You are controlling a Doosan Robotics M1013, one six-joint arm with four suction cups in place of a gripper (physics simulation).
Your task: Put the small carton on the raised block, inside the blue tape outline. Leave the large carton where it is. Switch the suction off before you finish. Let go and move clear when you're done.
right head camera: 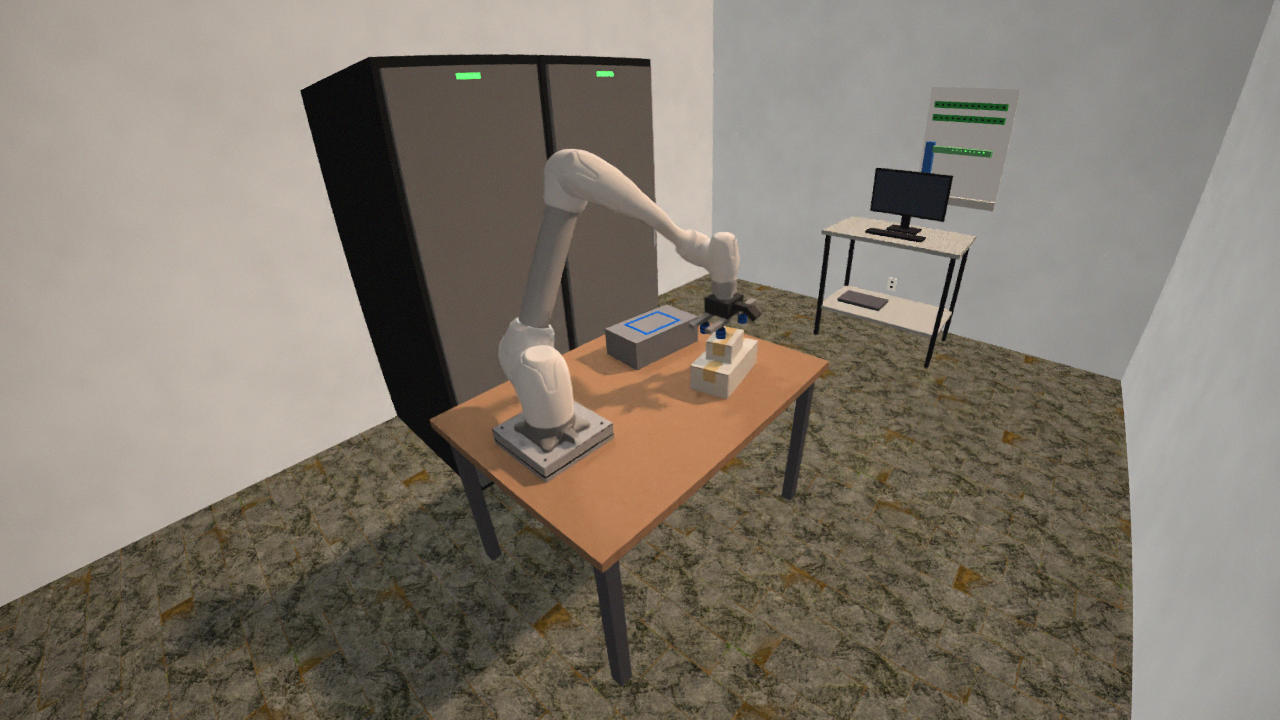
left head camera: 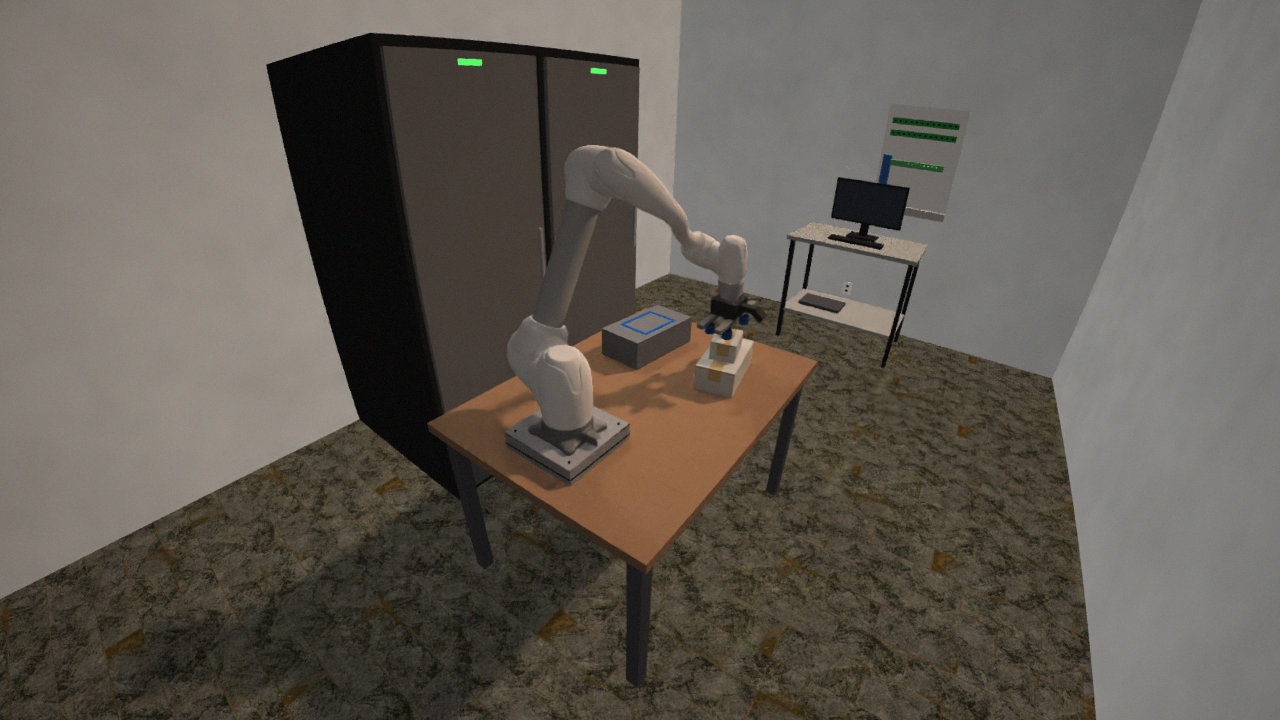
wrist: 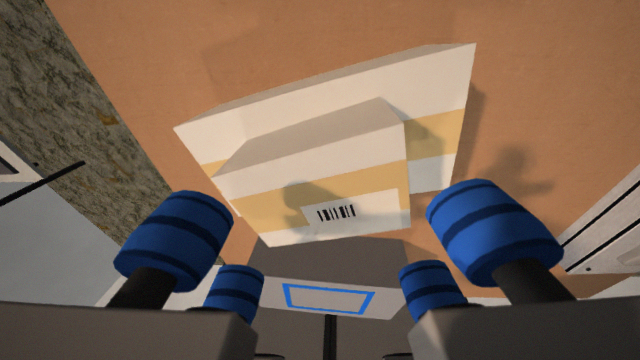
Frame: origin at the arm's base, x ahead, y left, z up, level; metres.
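Seen in the pictures: hand at its tool point: [right head camera: 724,326] [wrist: 329,249]; arm's base at its link origin: [right head camera: 552,427] [left head camera: 568,429].
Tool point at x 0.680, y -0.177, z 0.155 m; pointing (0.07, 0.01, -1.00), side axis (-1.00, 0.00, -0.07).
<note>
Pixels of each thing's top centre, then the offset from my tool point to it. Level surfaces: height alone.
- small carton at its top centre: [wrist: 315,204] [right head camera: 725,335] [left head camera: 727,336] 0.013 m ahead, 0.001 m left, 0.041 m down
- large carton at its top centre: [wrist: 316,159] [right head camera: 725,352] [left head camera: 726,352] 0.019 m ahead, 0.001 m right, 0.114 m down
- grey raised block at its top centre: [wrist: 326,300] [right head camera: 652,322] [left head camera: 648,322] 0.020 m ahead, 0.377 m left, 0.096 m down
- wooden table at its surface level: 0.217 m down
The small carton [left head camera: 726,347] [right head camera: 724,347] [wrist: 320,190], white with tan tape and a barcode label, rests on top of the large carton [left head camera: 726,376] [right head camera: 725,375] [wrist: 435,90]. My gripper [left head camera: 726,327] [right head camera: 723,327] [wrist: 327,240] points down close above the small carton. Its blue cups look apart from the carton's top, and nothing hangs from them; the cups' shadow falls on the carton. In the wrist view the small carton lies ahead of and between the cups. The grey raised block [left head camera: 657,345] [right head camera: 666,345] [wrist: 330,257] bears the blue tape outline [left head camera: 634,328] [right head camera: 665,326] [wrist: 286,296], with no carton inside it.
The wooden table [left head camera: 680,456] [right head camera: 662,456] carries the arm's base plate [left head camera: 523,438] [right head camera: 510,438] at its near left. A tall dark cabinet [left head camera: 474,223] [right head camera: 465,223] stands behind the table. A small desk with a monitor [left head camera: 870,204] [right head camera: 910,194] stands farther back.
</note>
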